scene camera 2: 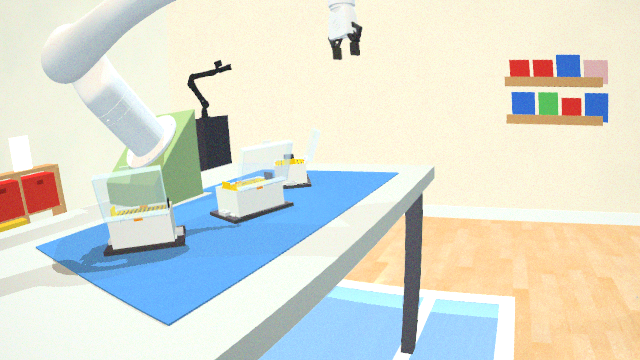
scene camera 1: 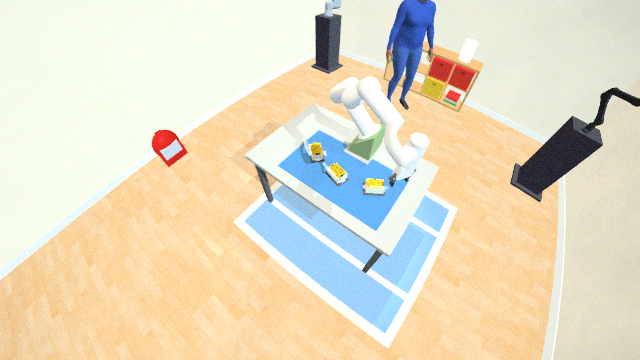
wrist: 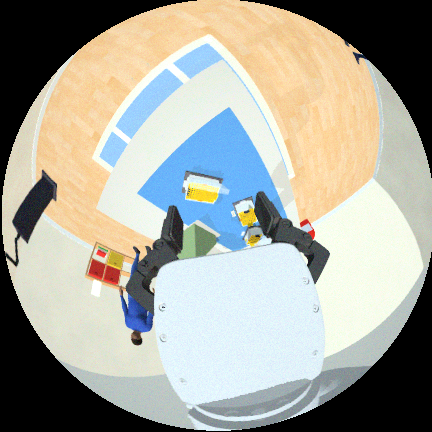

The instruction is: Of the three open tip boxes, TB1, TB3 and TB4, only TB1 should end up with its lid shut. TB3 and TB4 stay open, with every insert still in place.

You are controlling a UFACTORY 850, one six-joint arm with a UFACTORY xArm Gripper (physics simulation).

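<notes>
Three white tip boxes with yellow inserts and clear lids stand on the blue mat (scene camera 1: 370, 212) (scene camera 2: 225, 270) (wrist: 225, 145). The box nearest scene camera 2 (scene camera 1: 316, 151) (scene camera 2: 142, 232) (wrist: 254, 236) has its lid (scene camera 2: 129, 187) upright. The middle box (scene camera 1: 337, 173) (scene camera 2: 252, 200) (wrist: 246, 212) has its lid raised. The far box (scene camera 1: 374, 186) (scene camera 2: 296, 172) (wrist: 202, 190) has its lid (scene camera 2: 313, 145) tilted back. Labels are too small to read. My gripper (scene camera 1: 401, 181) (scene camera 2: 346, 53) (wrist: 217, 206) is open and empty, pointing down, high above the table's far-box end, apart from all boxes.
The pale table (scene camera 1: 396, 220) (scene camera 2: 272, 270) carries the mat. The arm's green base (scene camera 1: 367, 145) (scene camera 2: 185, 165) (wrist: 197, 240) stands beside it. A person in blue (scene camera 1: 412, 30) (wrist: 137, 315) stands behind the table. A dark pedestal (scene camera 1: 557, 155) (scene camera 2: 215, 142) (wrist: 34, 207) with a black arm stands farther off.
</notes>
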